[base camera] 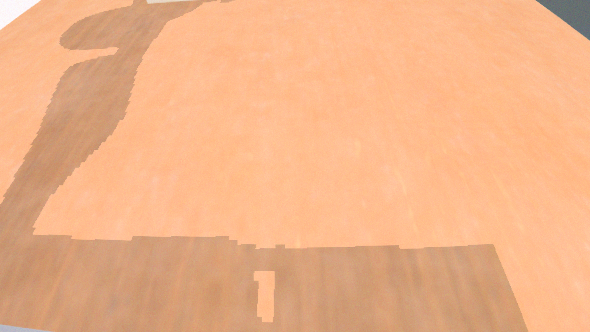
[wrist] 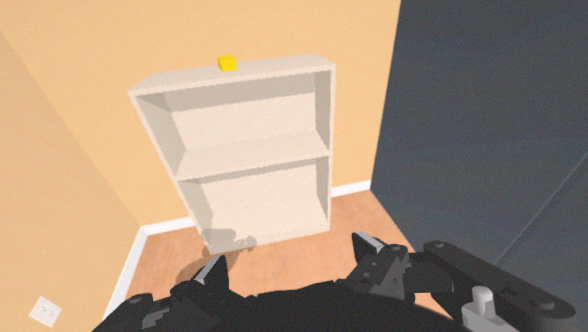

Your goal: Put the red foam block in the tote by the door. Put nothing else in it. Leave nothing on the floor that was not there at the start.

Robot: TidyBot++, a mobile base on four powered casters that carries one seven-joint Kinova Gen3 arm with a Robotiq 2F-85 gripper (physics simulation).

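Frame: origin at the arm's base, x back, y right, z up, level; metres.
Seen in the pictures: gripper, between the fingertips: (wrist: 291,258).
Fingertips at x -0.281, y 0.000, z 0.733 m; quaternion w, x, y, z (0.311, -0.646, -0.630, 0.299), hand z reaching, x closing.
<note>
Pixels of each thing's top centre, then the offset from my fingertips to it. Level surfaces: height alone.
- small yellow block, centre of its top: (wrist: 225,57) dx -0.977, dy -0.125, dz -0.024 m
- white outlet, centre of its top: (wrist: 35,305) dx -0.405, dy -0.958, dz -0.672 m
- wooden floor, height of its surface: dz -1.129 m
My gripper (wrist: 291,258) is open and empty at the bottom of the wrist view, its two fingertips wide apart. It is held out in front of a pale shelf unit, with floor showing between the fingers. The red foam block does not show in either view. The tote by the door does not show in either view.
The pale shelf unit (wrist: 252,167) stands against the tan wall (wrist: 280,25), with a small yellow block (wrist: 227,63) on its top. A dark grey wall (wrist: 480,100) rises at the right. A white outlet (wrist: 45,311) is at lower left. Shadows fall on the wooden floor (base camera: 350,125).
</note>
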